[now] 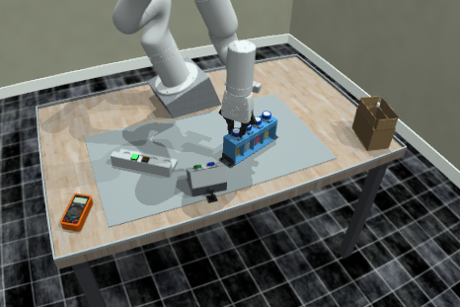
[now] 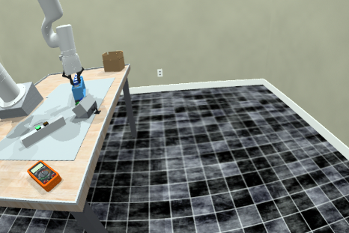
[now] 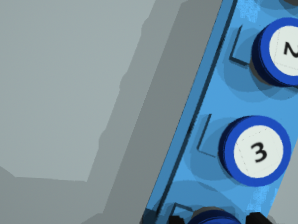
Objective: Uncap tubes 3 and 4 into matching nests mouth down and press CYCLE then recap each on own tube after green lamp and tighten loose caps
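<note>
My gripper is now 10 mm above the blue-and-white cap. From my hand the other things lie so: green key: 70 mm ahead, 160 mm to the right, 60 mm below; then blue key: 70 mm ahead, 120 mm to the right, 60 mm below; then key housing: 90 mm ahead, 140 mm to the right, 80 mm below.
</note>
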